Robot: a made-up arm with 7 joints. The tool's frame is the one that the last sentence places. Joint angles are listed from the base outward.
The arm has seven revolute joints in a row. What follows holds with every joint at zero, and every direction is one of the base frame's. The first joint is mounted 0.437 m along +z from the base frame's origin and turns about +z. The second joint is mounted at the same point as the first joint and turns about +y. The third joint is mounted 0.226 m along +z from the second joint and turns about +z. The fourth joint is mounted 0.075 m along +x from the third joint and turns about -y. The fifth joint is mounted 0.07 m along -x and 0.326 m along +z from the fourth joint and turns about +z. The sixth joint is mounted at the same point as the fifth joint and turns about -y. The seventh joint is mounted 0.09 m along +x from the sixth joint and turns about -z. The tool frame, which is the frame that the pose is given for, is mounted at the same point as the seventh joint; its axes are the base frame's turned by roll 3.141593, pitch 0 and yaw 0 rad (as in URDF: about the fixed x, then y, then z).
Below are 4 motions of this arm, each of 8 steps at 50 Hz.
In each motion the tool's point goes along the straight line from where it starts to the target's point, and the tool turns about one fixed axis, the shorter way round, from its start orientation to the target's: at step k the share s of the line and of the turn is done. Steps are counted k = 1, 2, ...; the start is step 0. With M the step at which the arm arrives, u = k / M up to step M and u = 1 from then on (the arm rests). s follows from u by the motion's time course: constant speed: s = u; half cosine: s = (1 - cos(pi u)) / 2; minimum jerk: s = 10 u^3 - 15 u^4 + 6 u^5.
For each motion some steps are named. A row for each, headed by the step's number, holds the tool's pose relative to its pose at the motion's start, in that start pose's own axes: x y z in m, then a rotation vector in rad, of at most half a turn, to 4 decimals.
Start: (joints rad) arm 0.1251 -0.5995 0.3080 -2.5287 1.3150 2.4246 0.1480
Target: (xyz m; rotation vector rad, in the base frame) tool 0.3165 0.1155 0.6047 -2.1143 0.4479 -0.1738
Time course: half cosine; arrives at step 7
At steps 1, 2, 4, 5, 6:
1: -0.0007 -0.0001 0.0012 -0.0013 -0.0048 -0.0041
2: -0.0027 -0.0005 0.0044 -0.0048 -0.0181 -0.0157
4: -0.0089 -0.0018 0.0143 -0.0155 -0.0588 -0.0510
5: -0.0118 -0.0023 0.0190 -0.0206 -0.0781 -0.0677
6: -0.0138 -0.0027 0.0223 -0.0241 -0.0914 -0.0793

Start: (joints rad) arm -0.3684 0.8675 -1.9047 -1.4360 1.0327 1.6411 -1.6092
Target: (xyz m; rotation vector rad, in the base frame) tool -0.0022 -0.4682 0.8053 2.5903 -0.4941 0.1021
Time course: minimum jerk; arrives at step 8
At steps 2, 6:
2: 0.0003 -0.0004 -0.0020 -0.0057 0.0048 -0.0040
6: 0.0023 -0.0036 -0.0170 -0.0492 0.0418 -0.0347

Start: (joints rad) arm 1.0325 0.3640 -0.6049 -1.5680 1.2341 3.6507 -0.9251
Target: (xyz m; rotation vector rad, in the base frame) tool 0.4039 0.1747 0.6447 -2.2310 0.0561 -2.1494
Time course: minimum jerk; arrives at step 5
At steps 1, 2, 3, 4, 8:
1: -0.0003 -0.0005 -0.0001 0.0022 -0.0017 0.0015
2: -0.0015 -0.0030 -0.0007 0.0118 -0.0092 0.0083
3: -0.0032 -0.0065 -0.0016 0.0254 -0.0198 0.0178
4: -0.0044 -0.0089 -0.0022 0.0350 -0.0273 0.0246
8: -0.0047 -0.0095 -0.0023 0.0371 -0.0290 0.0261

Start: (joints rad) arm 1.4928 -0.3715 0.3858 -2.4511 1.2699 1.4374 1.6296
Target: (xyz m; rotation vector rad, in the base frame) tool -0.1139 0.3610 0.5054 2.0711 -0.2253 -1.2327
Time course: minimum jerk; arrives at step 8
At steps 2, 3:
2: 0.0020 -0.0002 -0.0008 0.0016 -0.0036 0.0082
3: 0.0053 -0.0006 -0.0020 0.0043 -0.0097 0.0219

